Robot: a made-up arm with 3 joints. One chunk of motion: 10 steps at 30 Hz.
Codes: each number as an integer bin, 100 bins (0 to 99) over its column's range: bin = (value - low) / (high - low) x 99, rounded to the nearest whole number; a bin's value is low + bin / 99 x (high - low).
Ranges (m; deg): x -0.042..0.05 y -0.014..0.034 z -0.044..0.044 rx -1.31..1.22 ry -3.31..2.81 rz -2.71..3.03
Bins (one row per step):
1: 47 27 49 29 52 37
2: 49 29 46 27 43 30
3: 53 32 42 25 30 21
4: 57 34 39 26 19 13
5: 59 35 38 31 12 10
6: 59 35 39 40 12 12
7: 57 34 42 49 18 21
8: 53 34 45 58 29 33
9: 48 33 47 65 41 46
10: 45 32 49 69 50 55
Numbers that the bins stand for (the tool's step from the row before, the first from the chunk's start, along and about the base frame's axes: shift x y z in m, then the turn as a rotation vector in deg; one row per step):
1: 0.00168 -0.00091 -0.00044 -0.569 -0.095 -0.565
2: 0.00354 0.00006 -0.00311 -0.620 -0.652 -0.971
3: 0.00725 0.00152 -0.00667 -0.671 -1.455 -1.492
4: 0.01097 0.00248 -0.00933 -0.646 -2.135 -1.956
5: 0.01283 0.00297 -0.01022 -0.518 -2.568 -2.130
6: 0.01283 0.00297 -0.00933 -0.288 -2.568 -2.014
7: 0.01097 0.00248 -0.00667 -0.058 -2.197 -1.492
8: 0.00725 0.00248 -0.00400 0.172 -1.517 -0.797
9: 0.00261 0.00200 -0.00222 0.351 -0.775 -0.043
10: -0.00018 0.00152 -0.00044 0.453 -0.219 0.479

